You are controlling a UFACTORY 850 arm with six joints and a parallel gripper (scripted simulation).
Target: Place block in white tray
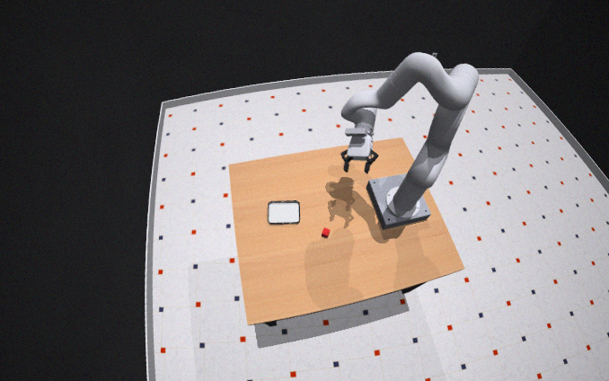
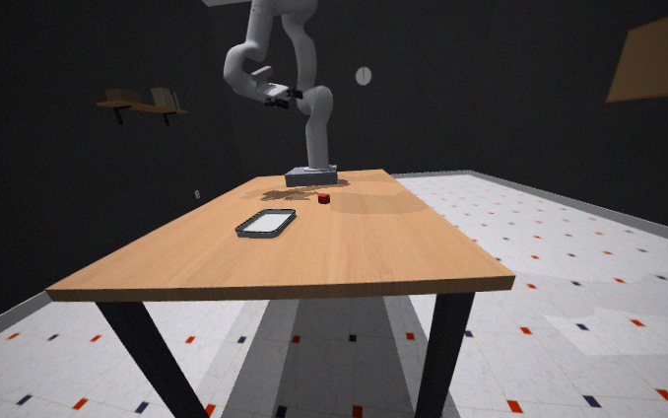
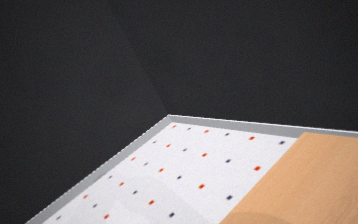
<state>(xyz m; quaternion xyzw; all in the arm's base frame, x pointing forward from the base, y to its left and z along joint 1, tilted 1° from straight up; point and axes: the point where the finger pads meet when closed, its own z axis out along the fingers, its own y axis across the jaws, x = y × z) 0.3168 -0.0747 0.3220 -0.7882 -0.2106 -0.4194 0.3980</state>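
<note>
Now: hand 380 mm above the red block, 130 mm short of it and 90 mm to the right of it. From my hand the other things lie so: white tray (380 mm below, 300 mm ahead, 90 mm to the right).
</note>
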